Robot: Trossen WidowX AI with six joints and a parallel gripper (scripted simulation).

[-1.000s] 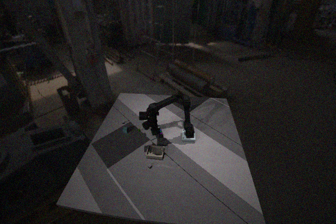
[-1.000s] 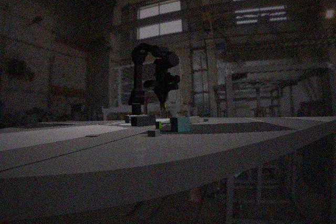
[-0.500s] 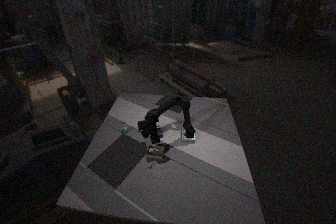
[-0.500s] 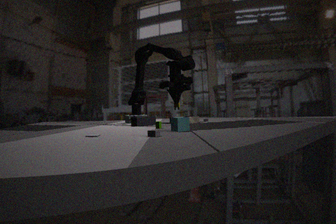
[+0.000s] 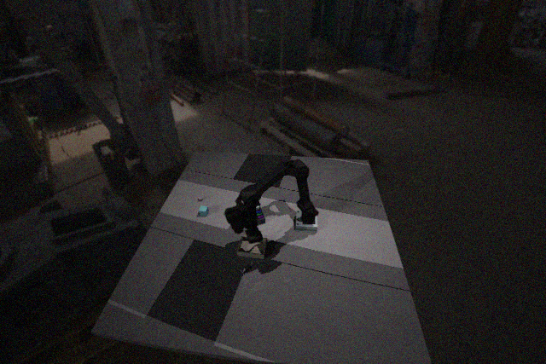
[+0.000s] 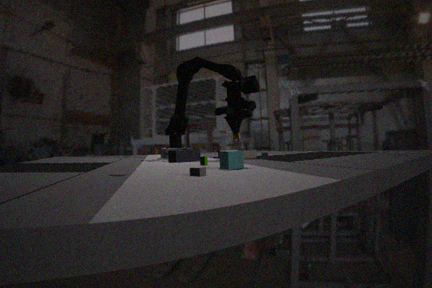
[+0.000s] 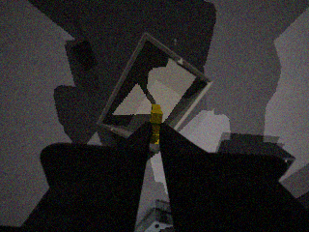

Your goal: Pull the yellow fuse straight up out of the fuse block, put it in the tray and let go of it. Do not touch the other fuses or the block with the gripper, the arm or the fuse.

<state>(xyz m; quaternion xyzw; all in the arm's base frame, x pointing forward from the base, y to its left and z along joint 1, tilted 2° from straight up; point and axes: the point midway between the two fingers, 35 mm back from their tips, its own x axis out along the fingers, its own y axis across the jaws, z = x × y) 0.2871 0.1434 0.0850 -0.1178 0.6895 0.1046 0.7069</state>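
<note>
The yellow fuse is 1 cm below my gripper tip. From my gripper tip the other things lie so: tray (9 cm below); teal cube (28 cm ahead, 23 cm to the right, 7 cm below); green piece (16 cm ahead, 24 cm to the right, 8 cm below).
</note>
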